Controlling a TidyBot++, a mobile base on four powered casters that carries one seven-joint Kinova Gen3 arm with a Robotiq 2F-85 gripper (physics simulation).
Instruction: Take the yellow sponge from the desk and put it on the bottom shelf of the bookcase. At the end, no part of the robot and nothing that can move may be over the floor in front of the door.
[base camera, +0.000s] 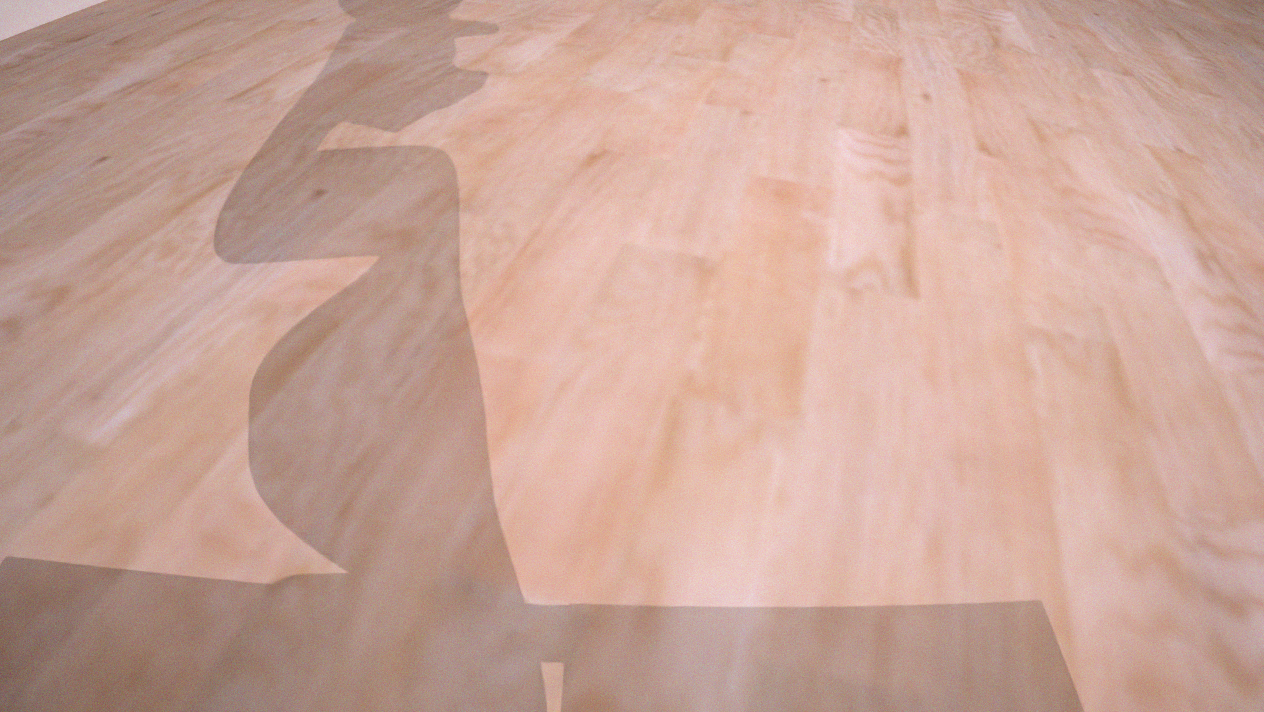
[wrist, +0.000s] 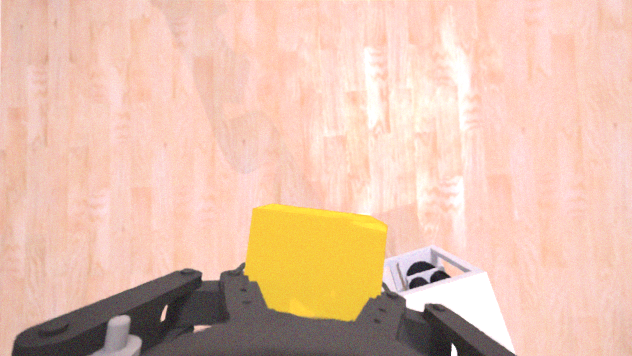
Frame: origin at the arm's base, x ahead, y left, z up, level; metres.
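Seen in the pictures: gripper, fingertip midpoint: (wrist: 312, 278).
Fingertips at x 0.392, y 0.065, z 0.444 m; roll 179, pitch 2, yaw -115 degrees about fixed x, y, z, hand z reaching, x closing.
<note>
A point is followed by its place in that frame.
The yellow sponge (wrist: 316, 260) @[z 0.488, x 0.413, y 0.053 m] is a bright block in the lower middle of the wrist view. My gripper (wrist: 312, 278) @[z 0.444, x 0.392, y 0.065 m] is shut on it, with one dark finger at each side of the sponge. The sponge is held up above the wooden floor. The gripper and the sponge do not show in the base camera view. The desk, the bookcase, its bottom shelf and the door do not show in either view.
Wooden floor (base camera: 751, 353) @[z -0.396, x 0.501, y -0.104 m] (wrist: 150, 125) @[z -0.396, x 0.911, y 0.651 m] spreads through both views, with the robot's shadow (base camera: 380, 353) @[z -0.396, x 0.487, y 0.169 m] on it. My white base (wrist: 455, 310) @[z -0.014, x 0.088, y -0.155 m] shows at the lower right of the wrist view. A pale strip (base camera: 39, 13) @[z -0.375, x 1.440, y 1.169 m] lies at the base view's top left corner.
</note>
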